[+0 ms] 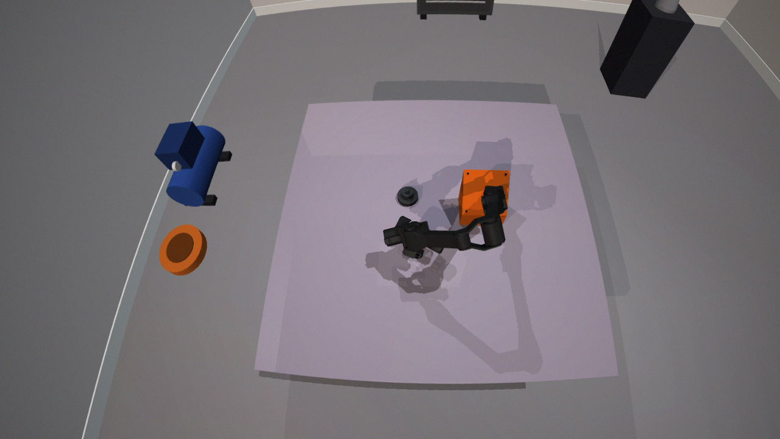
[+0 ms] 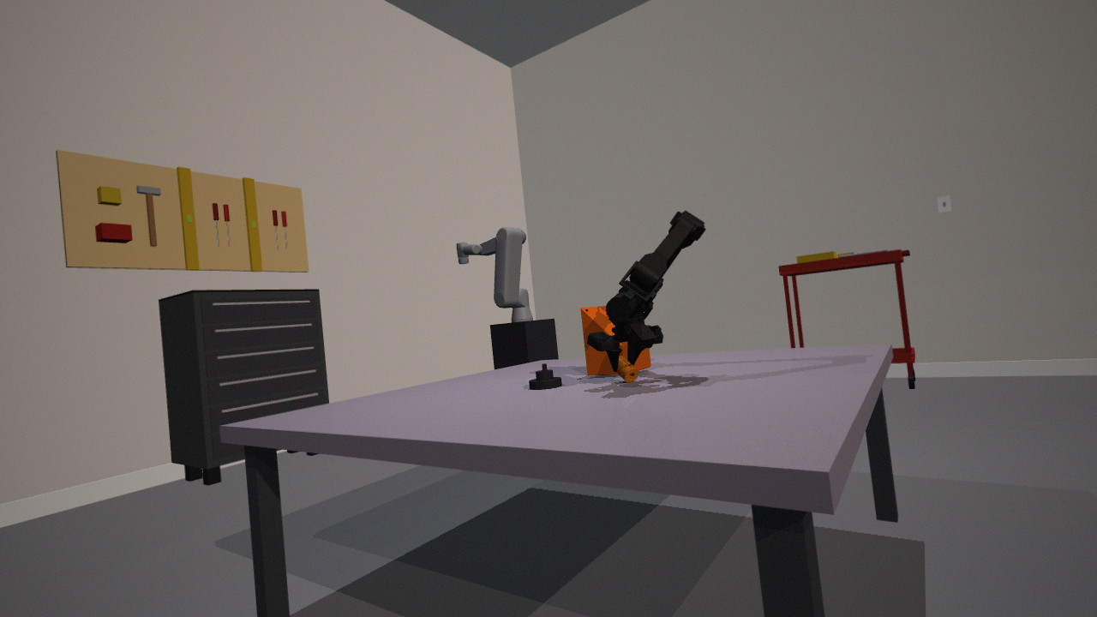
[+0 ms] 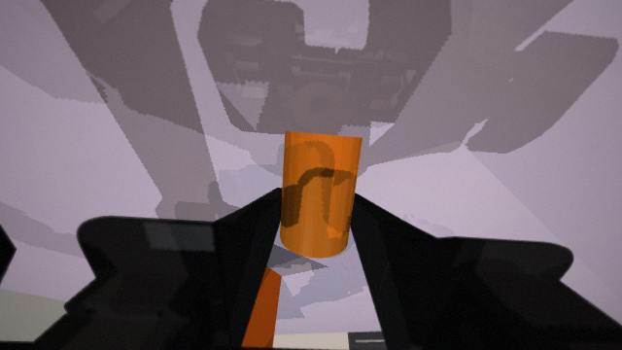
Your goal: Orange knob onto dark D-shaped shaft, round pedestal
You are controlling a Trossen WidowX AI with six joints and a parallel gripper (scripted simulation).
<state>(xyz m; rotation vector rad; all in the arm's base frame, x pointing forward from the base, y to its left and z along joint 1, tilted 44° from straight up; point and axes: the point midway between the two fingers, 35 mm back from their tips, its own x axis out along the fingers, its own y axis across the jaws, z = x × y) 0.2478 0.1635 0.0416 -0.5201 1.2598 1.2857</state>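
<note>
The short shaft lies 80 mm ahead of my gripper tip and 190 mm to the right of it. Round my gripper tip: orange knob 10 mm ahead, 10 mm to the left.
</note>
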